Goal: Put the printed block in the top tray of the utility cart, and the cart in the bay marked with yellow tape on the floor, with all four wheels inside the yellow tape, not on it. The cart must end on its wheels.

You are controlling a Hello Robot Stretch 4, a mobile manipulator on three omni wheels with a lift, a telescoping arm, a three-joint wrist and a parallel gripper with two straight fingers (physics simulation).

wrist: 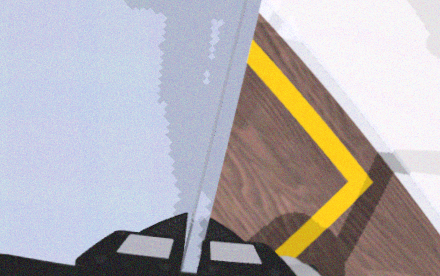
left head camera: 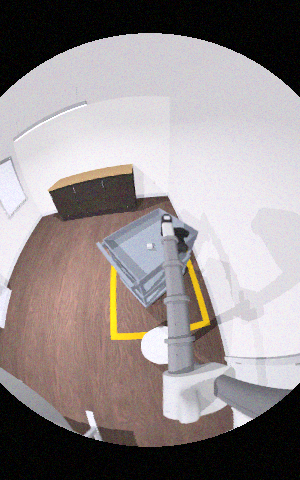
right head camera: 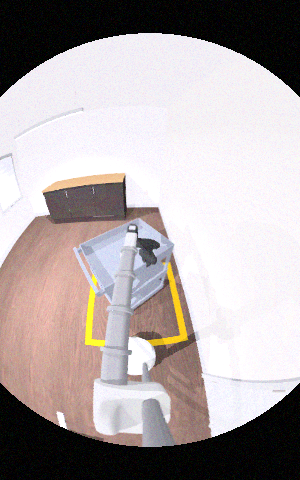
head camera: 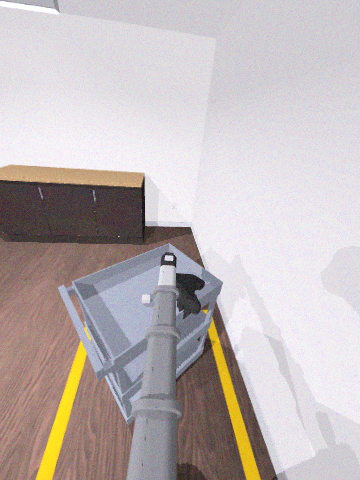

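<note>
The grey-blue utility cart (head camera: 122, 266) (left head camera: 131, 226) (right head camera: 110, 233) (wrist: 220, 100) stands upright, turned at an angle, over the far part of the bay. Yellow tape (head camera: 62, 415) (left head camera: 113, 305) (right head camera: 90, 320) (wrist: 305, 115) runs along both sides and the near end of the bay; its far end is hidden. The wheels cannot be made out. The small white block (head camera: 146, 298) (left head camera: 150, 246) lies in the top tray, left of my arm. My gripper (head camera: 187, 312) (wrist: 193, 232) is at the tray's right near side, shut on its wall, which shows between the fingertips in the wrist view.
A white wall (head camera: 300, 225) runs close along the right of the bay. A dark cabinet (head camera: 75, 210) (left head camera: 95, 192) (right head camera: 87, 200) with a wooden top stands at the back left. A white round part (left head camera: 156, 345) (right head camera: 139, 356) overlaps the bay's near tape line.
</note>
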